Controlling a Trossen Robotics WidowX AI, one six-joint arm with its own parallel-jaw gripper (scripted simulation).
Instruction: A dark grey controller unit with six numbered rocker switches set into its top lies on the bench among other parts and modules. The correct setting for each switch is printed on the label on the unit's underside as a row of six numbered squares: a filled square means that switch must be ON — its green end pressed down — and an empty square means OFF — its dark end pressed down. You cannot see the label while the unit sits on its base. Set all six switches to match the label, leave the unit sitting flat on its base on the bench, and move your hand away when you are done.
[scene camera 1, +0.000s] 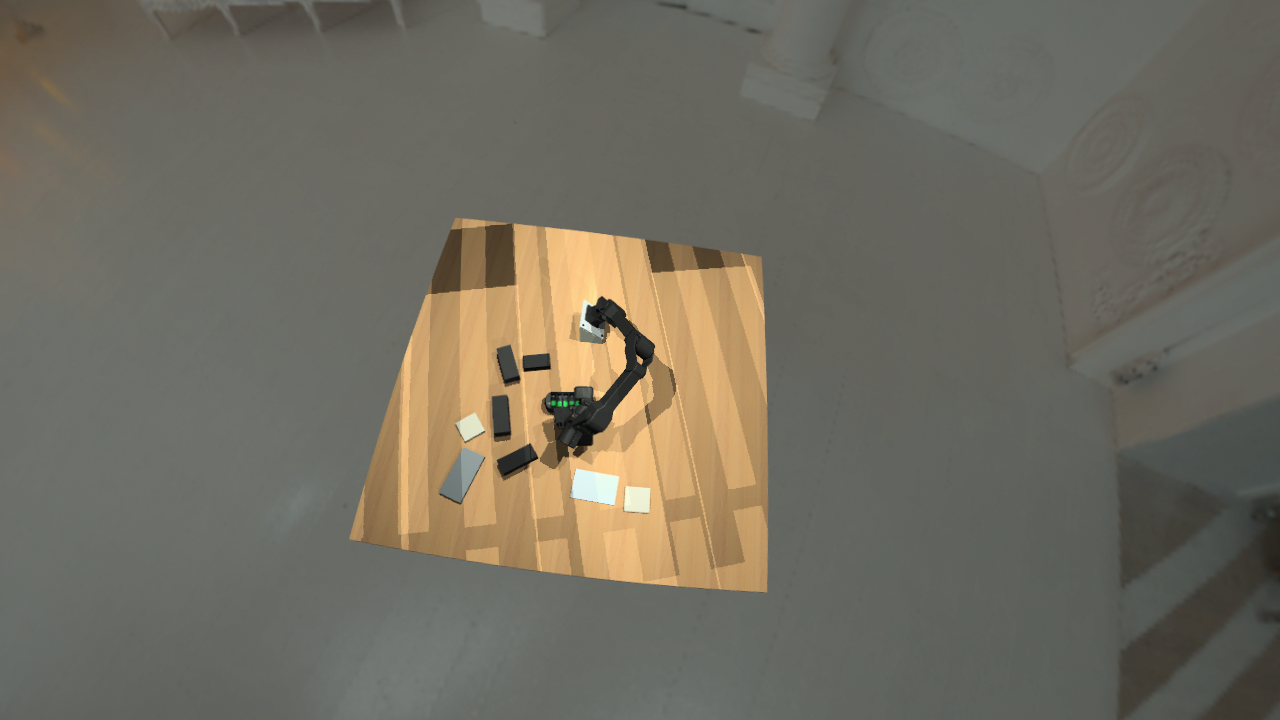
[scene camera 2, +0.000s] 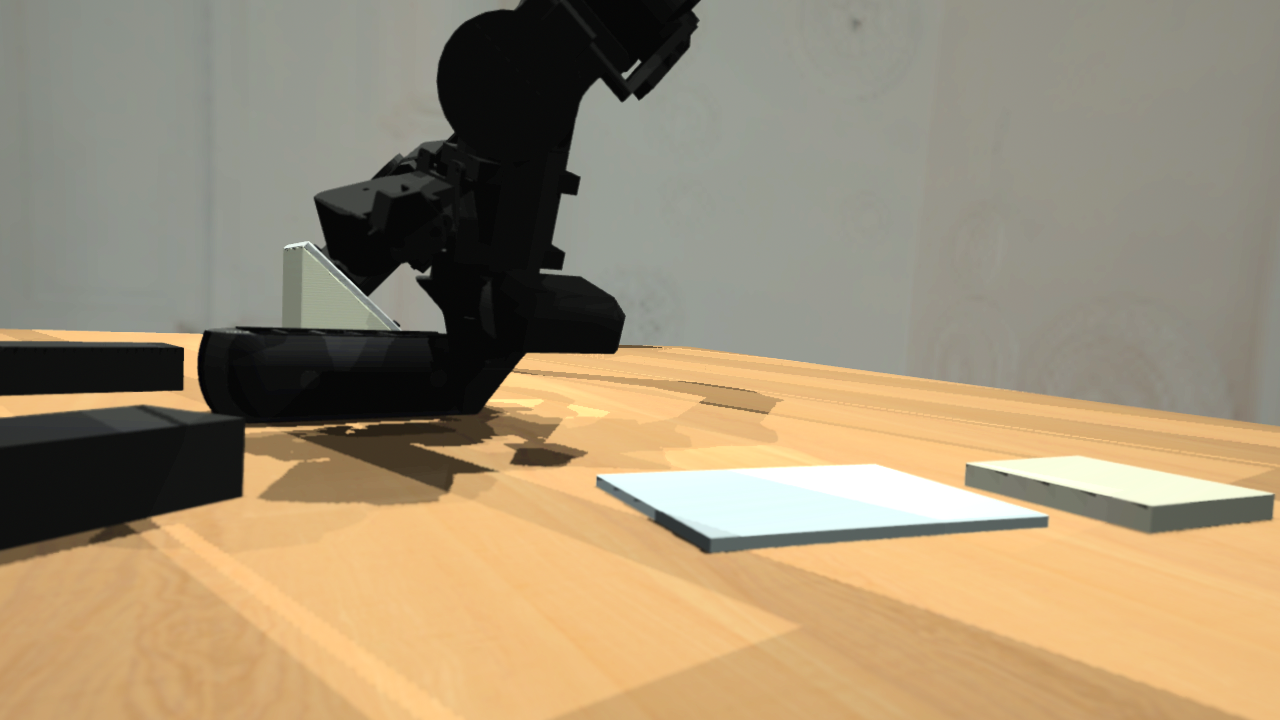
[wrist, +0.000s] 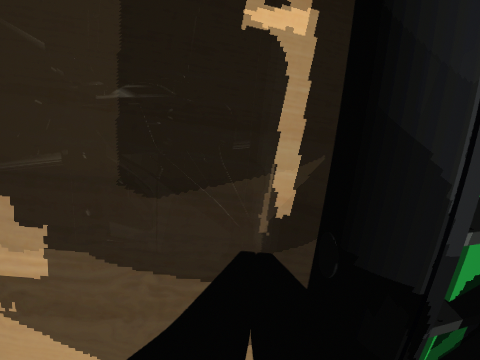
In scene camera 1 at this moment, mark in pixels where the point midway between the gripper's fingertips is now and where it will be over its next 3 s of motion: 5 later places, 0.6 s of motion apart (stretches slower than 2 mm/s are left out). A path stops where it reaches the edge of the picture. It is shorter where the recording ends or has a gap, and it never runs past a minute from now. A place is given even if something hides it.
My gripper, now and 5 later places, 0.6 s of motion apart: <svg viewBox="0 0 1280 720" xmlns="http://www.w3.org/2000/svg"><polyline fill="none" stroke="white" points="583,417 583,415 584,411 584,405 584,408 586,406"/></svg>
